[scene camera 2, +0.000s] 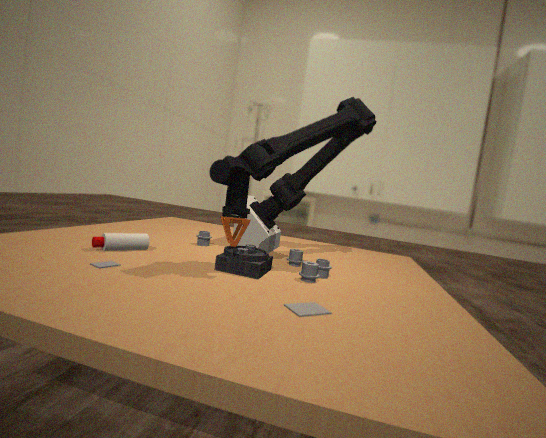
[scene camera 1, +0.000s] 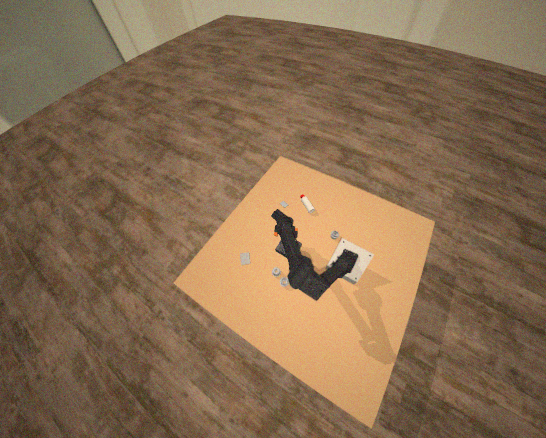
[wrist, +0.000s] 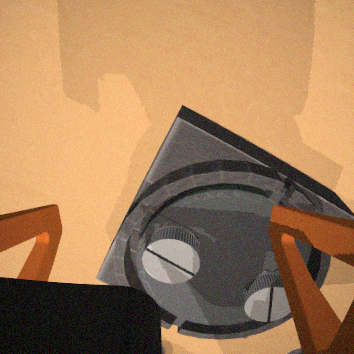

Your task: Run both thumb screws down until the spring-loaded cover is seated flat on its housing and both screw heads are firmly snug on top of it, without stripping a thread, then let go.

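Where they show: gripper, fingertip midpoint: (scene camera 2: pixel 231 244) (wrist: pixel 164 218); arm's base, link origin: (scene camera 2: pixel 261 216) (scene camera 1: pixel 347 260).
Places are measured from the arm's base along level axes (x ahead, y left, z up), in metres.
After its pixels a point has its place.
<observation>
The square black housing (scene camera 2: pixel 243 266) @[x 0.416, y 0.059, z -0.100 m] (wrist: pixel 167 145) @[x 0.409, y -0.006, z -0.086 m] stands on the mat, partly hidden under the arm in the scene camera 1 view. Its round dark cover (wrist: pixel 225 260) @[x 0.354, y 0.039, z -0.074 m] sits inside a raised ring. Two thumb screws with slotted grey heads stand on the cover: one head (wrist: pixel 171 261) @[x 0.384, y 0.043, z -0.061 m] at the left, the other head (wrist: pixel 266 304) @[x 0.323, y 0.049, z -0.060 m] at the lower right, partly behind the right finger. Whether the cover is flat cannot be told. My gripper (wrist: pixel 164 218) @[x 0.398, y 0.014, z -0.052 m] (scene camera 2: pixel 234 245) @[x 0.398, y 0.014, z -0.052 m] is open and empty, its orange fingers just above the housing, the left finger outside it and the right finger over the cover.
Grey knobbed parts (scene camera 2: pixel 295 257) @[x 0.206, y 0.171, z -0.096 m] (scene camera 2: pixel 309 271) @[x 0.366, y 0.228, z -0.094 m] (scene camera 2: pixel 323 268) @[x 0.299, y 0.263, z -0.095 m] stand right of the housing, another (scene camera 1: pixel 335 234) @[x 0.119, y -0.193, z -0.123 m] (scene camera 2: pixel 203 238) @[x 0.144, y -0.169, z -0.098 m] near the white arm base (scene camera 1: pixel 365 259) @[x -0.082, y -0.036, z 0.038 m]. A white cylinder with a red end (scene camera 1: pixel 308 204) @[x 0.374, y -0.301, z -0.076 m] (scene camera 2: pixel 126 242) @[x 0.403, y -0.297, z -0.098 m] and two thin grey plates (scene camera 1: pixel 245 258) @[x 0.565, y 0.242, z -0.123 m] (scene camera 2: pixel 105 264) @[x 0.549, y -0.248, z -0.123 m] lie on the mat (scene camera 1: pixel 300 340) @[x 0.048, y 0.490, z -0.126 m].
</observation>
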